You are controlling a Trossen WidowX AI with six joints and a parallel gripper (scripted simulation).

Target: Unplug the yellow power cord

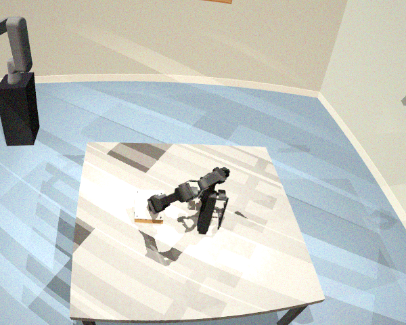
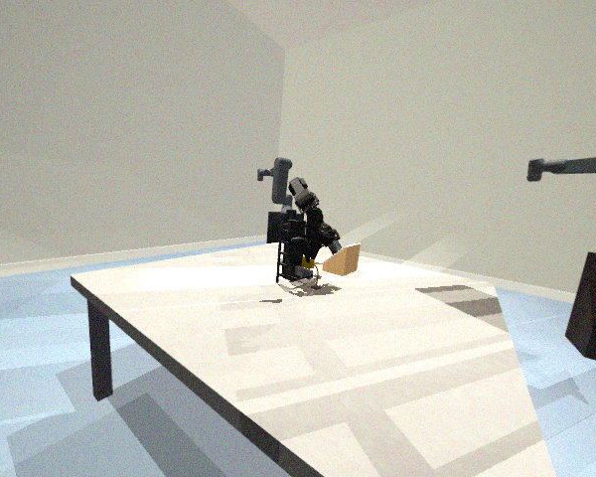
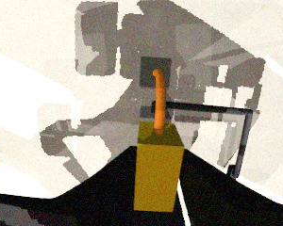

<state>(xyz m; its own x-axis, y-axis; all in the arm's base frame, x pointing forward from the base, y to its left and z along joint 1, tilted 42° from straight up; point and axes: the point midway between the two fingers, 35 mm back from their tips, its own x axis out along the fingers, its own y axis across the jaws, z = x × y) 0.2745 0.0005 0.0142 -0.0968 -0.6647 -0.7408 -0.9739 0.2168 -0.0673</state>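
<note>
Now: the yellow plug 3 cm to the right of my gripper tip.
</note>
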